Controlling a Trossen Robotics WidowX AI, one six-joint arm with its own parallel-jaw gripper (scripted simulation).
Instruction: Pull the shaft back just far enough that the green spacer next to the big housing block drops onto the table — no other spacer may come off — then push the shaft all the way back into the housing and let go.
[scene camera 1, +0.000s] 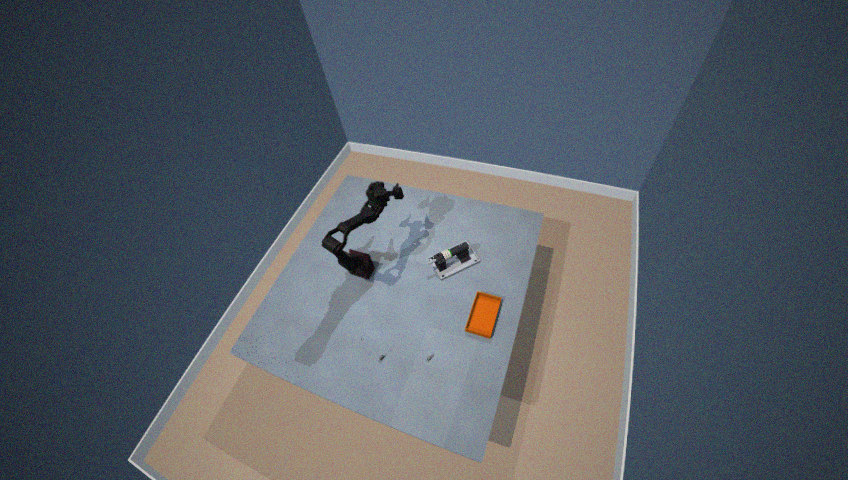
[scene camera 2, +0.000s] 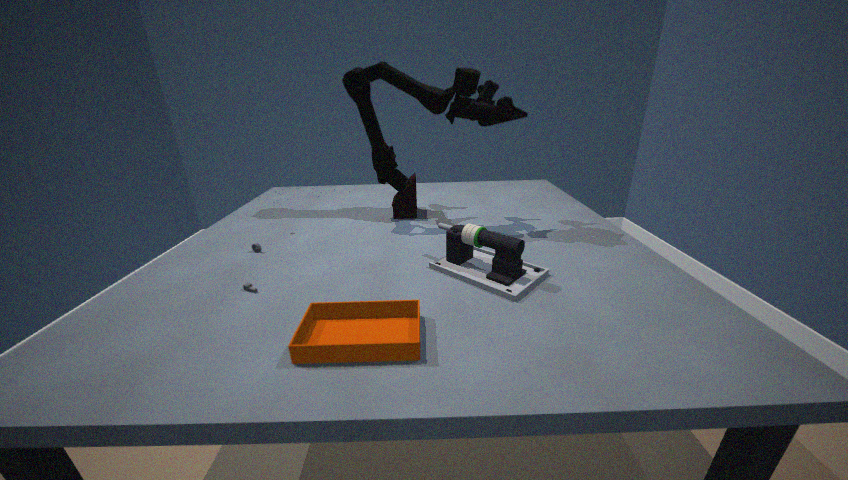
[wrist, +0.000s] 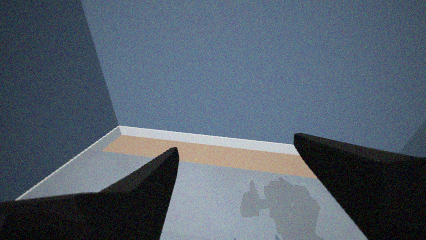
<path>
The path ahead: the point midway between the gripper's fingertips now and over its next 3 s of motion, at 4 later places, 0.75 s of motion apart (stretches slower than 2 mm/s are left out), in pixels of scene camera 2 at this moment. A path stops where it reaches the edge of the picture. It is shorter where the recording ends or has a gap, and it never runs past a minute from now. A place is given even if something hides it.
My gripper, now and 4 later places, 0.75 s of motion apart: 520, 116; 502, 153; 452, 206; 437, 217; 435, 219
</path>
